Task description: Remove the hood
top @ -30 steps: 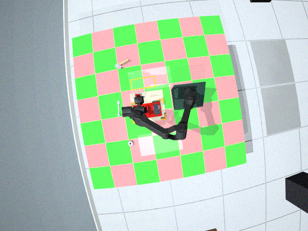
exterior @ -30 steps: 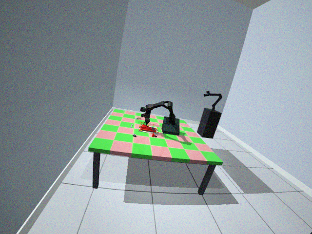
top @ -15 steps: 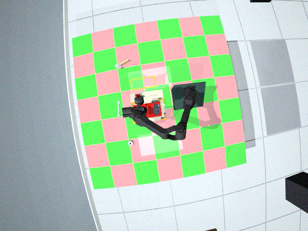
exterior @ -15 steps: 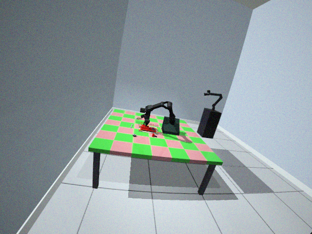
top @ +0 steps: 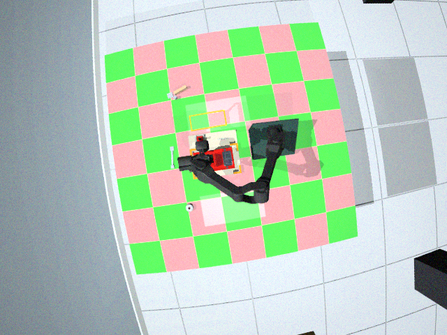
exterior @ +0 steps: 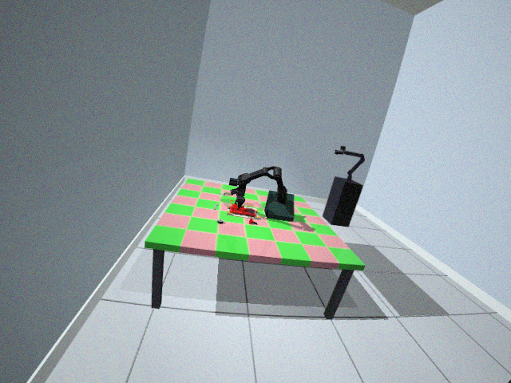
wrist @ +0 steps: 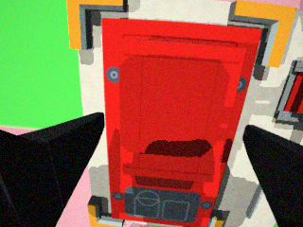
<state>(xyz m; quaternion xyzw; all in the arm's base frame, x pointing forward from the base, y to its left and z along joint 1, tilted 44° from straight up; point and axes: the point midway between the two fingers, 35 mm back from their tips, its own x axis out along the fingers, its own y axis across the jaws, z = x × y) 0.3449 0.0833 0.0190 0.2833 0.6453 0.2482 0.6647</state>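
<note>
Right now the red hood is 1 cm below my gripper tip. The rest, counted from my gripper tip: white rod (17 cm ahead, 5 cm to the right, 5 cm below).
</note>
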